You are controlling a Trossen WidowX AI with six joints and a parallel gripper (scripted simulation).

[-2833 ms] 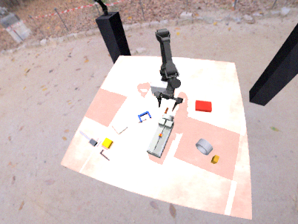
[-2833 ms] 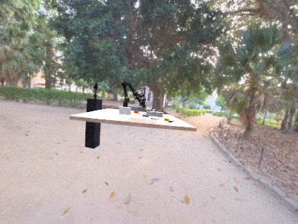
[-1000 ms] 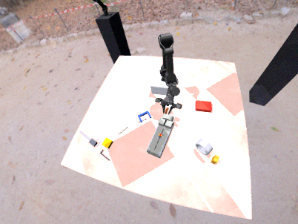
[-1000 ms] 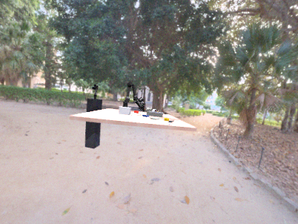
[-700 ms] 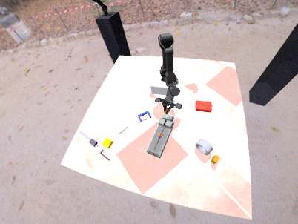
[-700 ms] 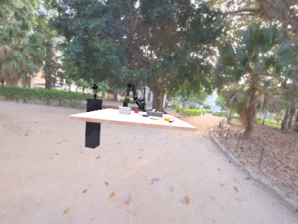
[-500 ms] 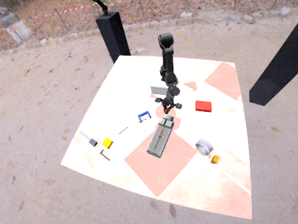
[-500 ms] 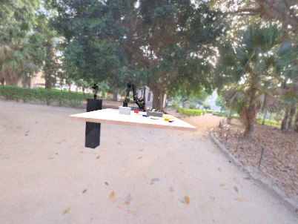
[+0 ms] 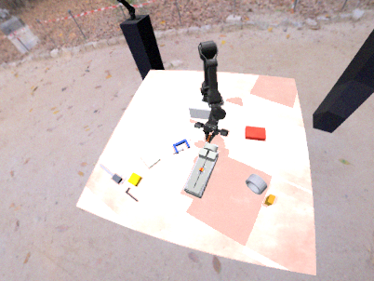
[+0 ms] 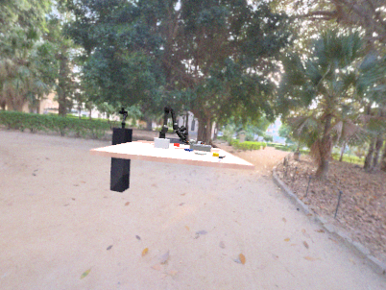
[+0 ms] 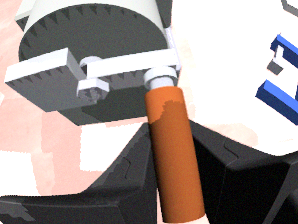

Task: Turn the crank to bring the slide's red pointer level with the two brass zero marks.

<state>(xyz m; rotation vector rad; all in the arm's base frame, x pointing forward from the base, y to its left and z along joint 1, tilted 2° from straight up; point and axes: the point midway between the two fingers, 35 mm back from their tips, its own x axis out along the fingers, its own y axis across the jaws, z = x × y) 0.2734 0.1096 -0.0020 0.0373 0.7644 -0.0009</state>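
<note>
The red pointer is 17 cm ahead of my gripper tip, 3 cm to the left of it and 2 cm above it. From my gripper tip the other things lie so: white tile: 31 cm to the right, 19 cm ahead, 5 cm below; then crank handle: 2 cm behind, 2 cm above; then red block: 24 cm to the left, 19 cm behind, 5 cm below.
</note>
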